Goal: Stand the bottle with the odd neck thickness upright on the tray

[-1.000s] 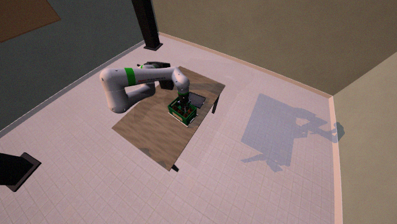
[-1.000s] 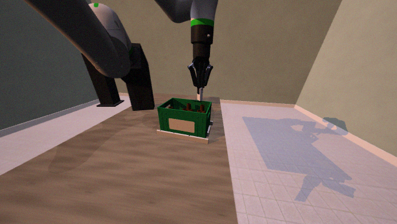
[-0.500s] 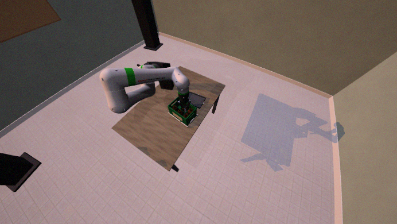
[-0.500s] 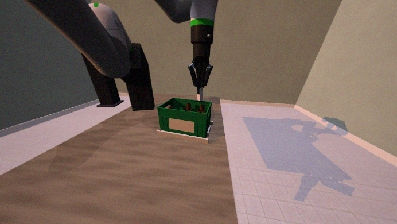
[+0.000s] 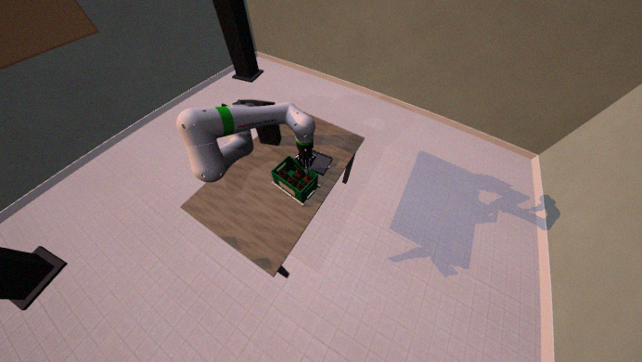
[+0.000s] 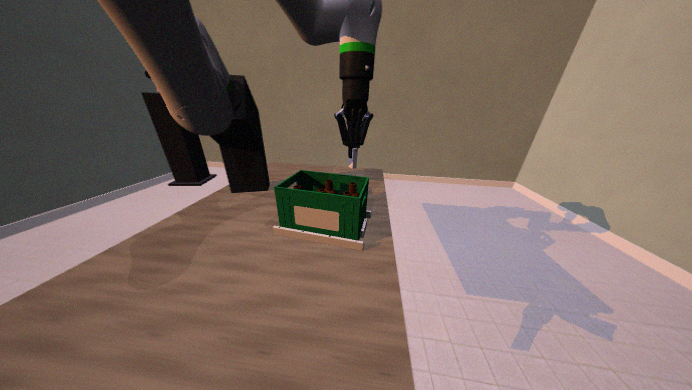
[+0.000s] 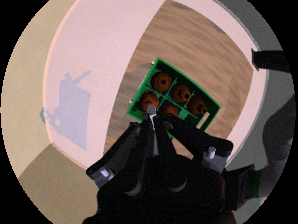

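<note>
Right now the green crate is 90 mm behind my hand and 170 mm below it. From my hand the other things lie so: brown bottle 100 mm behind, 50 mm to the right, 170 mm below; dark tray 40 mm behind, 270 mm to the left, 250 mm below.
</note>
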